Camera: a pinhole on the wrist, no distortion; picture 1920 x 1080 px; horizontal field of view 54.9 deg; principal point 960.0 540.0 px. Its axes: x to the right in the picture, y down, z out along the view. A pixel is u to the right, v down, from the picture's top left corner.
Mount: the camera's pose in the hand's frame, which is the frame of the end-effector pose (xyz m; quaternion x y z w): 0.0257 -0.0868 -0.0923 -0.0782 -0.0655 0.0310 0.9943
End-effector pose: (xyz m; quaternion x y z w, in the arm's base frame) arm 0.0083 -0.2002 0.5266 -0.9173 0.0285 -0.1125 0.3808
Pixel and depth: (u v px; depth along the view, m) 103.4 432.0 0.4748
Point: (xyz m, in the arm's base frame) -0.1618 0.1180 0.2812
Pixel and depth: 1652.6 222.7 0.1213
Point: 0.0674 -0.1226 0.5729
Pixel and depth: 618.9 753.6 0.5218
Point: -0.0390 0.0626 0.1968
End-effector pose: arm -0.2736 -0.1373 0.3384 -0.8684 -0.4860 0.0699 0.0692
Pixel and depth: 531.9 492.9 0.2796
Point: -0.3926 -0.1638 0.1819
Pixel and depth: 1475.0 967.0 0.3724
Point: -0.2351 -0.0923 0.0564
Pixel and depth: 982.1 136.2 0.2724
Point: -0.3976 -0.0779 0.1775
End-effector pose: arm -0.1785 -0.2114 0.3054 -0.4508 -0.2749 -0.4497 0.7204
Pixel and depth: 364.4 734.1 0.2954
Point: -0.2421 -0.0094 0.3043
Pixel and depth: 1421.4 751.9 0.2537
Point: -0.1672 -0.0923 0.4242
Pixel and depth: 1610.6 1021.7 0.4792
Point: -0.0126 0.1020 0.5214
